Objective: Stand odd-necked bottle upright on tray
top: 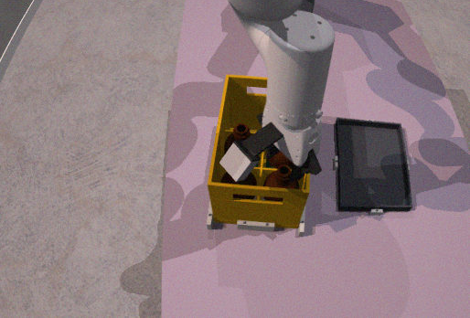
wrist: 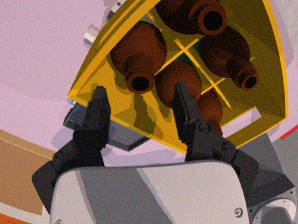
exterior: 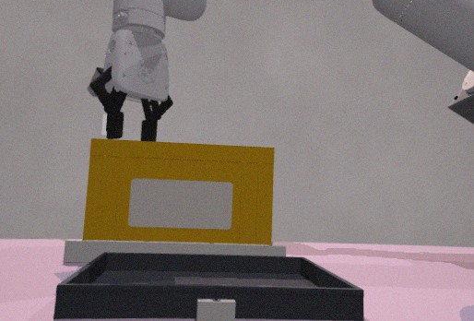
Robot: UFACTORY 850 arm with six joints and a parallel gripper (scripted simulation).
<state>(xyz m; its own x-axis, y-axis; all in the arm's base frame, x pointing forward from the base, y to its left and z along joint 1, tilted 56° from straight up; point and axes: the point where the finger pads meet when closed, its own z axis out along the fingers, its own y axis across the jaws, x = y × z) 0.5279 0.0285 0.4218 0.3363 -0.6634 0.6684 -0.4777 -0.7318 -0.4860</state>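
The yellow crate is 11 cm below my hand, 9 cm behind it and 3 cm to the right of it. The rest, counted from my hand: tray: 25 cm to the left, 18 cm below, 8 cm behind; then bottle: 17 cm behind, 11 cm below, 3 cm to the left.
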